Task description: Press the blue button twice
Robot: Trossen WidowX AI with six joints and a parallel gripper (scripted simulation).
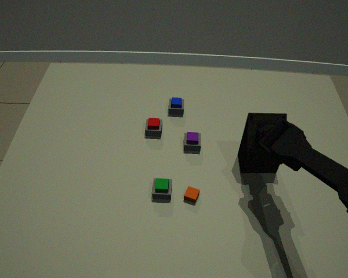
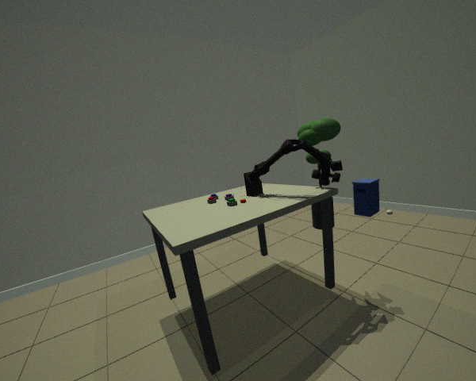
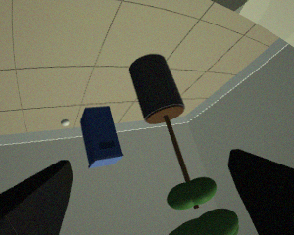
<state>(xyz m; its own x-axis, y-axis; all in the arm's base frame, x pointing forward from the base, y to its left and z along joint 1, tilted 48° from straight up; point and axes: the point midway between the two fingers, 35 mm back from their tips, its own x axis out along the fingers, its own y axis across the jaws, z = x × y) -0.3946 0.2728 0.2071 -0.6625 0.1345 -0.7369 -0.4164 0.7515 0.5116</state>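
The blue button lies 660 mm ahead of my gripper tip and 530 mm to the right of it. From my gripper tip the other things lie so: orange block (610 mm ahead, 210 mm to the right, 20 mm below); then green button (680 mm ahead, 220 mm to the right); then purple button (610 mm ahead, 390 mm to the right).
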